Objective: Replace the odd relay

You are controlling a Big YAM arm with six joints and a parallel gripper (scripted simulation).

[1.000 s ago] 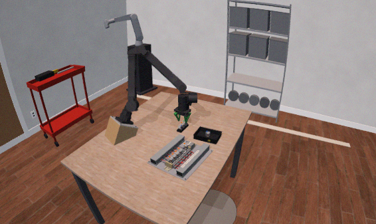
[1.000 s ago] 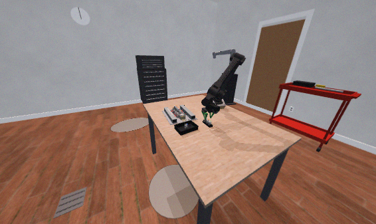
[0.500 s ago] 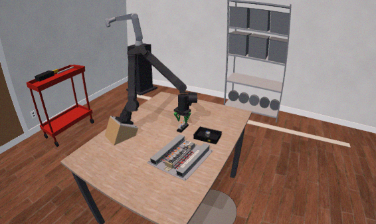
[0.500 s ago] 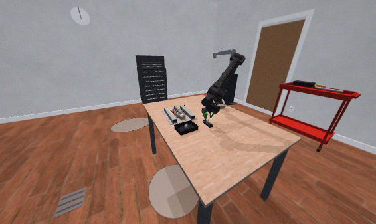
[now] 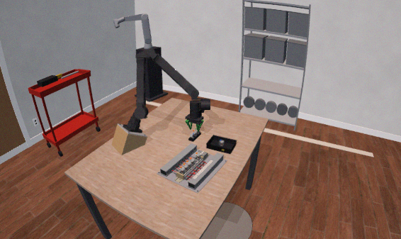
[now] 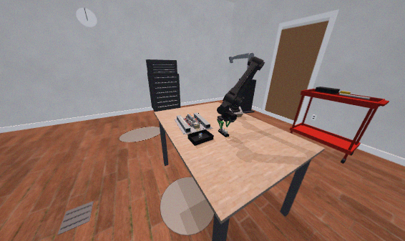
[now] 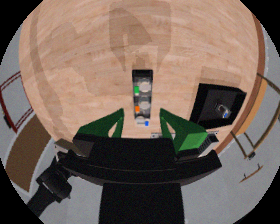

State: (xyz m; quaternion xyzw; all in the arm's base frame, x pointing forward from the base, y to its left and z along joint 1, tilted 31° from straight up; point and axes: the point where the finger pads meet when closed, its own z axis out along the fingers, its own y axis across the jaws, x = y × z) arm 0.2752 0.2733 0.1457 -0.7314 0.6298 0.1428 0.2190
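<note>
My hand is 5 cm above the small black stand. From my hand the other things lie so: black tray: 20 cm ahead, 2 cm to the left, 4 cm below.
</note>
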